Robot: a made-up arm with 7 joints.
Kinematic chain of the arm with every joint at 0, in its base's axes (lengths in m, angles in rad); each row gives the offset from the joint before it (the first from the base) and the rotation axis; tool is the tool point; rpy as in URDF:
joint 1: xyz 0 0 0.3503 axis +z
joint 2: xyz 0 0 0 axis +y
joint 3: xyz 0 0 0.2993 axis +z
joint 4: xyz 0.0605 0 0 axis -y
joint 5: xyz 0.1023 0 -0.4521 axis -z
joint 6: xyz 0 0 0 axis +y
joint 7: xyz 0.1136 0 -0.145 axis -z
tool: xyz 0 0 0 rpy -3.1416 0 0
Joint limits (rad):
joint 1: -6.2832..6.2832
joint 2: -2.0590..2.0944
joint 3: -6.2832..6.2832
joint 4: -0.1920..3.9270
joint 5: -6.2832..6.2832
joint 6: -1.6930..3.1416
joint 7: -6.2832..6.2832
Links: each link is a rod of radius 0.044 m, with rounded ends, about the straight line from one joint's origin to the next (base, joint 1, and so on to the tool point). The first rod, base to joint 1, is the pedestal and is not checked.
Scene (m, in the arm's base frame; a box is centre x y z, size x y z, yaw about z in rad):
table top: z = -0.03
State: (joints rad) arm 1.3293 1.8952 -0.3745 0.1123 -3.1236 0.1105 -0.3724
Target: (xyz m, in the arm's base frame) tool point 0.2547 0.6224 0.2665
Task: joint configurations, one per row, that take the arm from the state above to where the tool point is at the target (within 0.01 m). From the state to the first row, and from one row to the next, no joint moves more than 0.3 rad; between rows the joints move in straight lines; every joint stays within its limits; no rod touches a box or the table.
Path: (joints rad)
1: 1.3472 1.6180 -0.4116 0.0785 -3.2207 0.0627 -0.3525
2: 1.3651 1.3408 -0.4486 0.0447 -3.3178 0.0150 -0.3325
3: 1.3830 1.0637 -0.4857 0.0109 -3.4148 -0.0328 -0.3126
4: 1.4009 0.7865 -0.5227 -0.0229 -3.5119 -0.0805 -0.2926
5: 1.4187 0.5093 -0.5598 -0.0568 -3.6090 -0.1283 -0.2727
6: 1.4366 0.2321 -0.5968 -0.0906 -3.7061 -0.1760 -0.2527
7: 1.4545 -0.0450 -0.6339 -0.1244 -3.8031 -0.2238 -0.2328
8: 1.4724 -0.3222 -0.6710 -0.1582 -3.9002 -0.2715 -0.2128
9: 1.4903 -0.5994 -0.7080 -0.1920 -3.9973 -0.3193 -0.1929
10: 1.5004 -0.4089 -0.6396 0.0981 -3.8219 -0.1997 -0.2288
11: 1.5106 -0.2183 -0.5712 0.3881 -3.6465 -0.0801 -0.2647
12: 1.5207 -0.0278 -0.5029 0.6782 -3.4711 0.0395 -0.3006
13: 1.5309 0.1628 -0.4345 0.9683 -3.2957 0.1590 -0.3365
14: 1.5410 0.3533 -0.3661 1.2583 -3.1203 0.2786 -0.3724

